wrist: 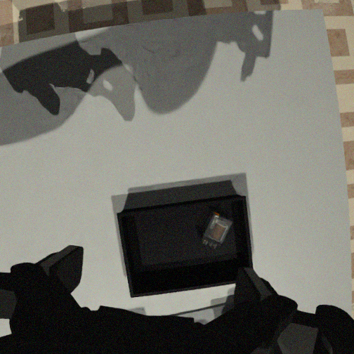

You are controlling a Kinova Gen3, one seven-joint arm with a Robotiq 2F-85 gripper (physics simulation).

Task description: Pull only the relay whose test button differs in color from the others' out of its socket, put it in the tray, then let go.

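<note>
A small clear-cased relay (218, 229) with a copper-brown coil, metal pins and a small orange test button lies tilted inside the black tray, near its right wall. The black rectangular tray (124, 255) sits on the light table at the lower middle. My gripper (158, 274) is open and empty; its two fingers stand wide apart at the bottom of the view, nearer the camera than the tray. The relay lies apart from both fingers. The sockets and the other relays do not show in this view.
The light grey table top (300, 125) surrounds the tray, with its far edge at the top and its right edge at the right. A checkered brown and cream floor (342, 75) shows beyond. Dark shadows of the arm and gripper fall across the table's upper part.
</note>
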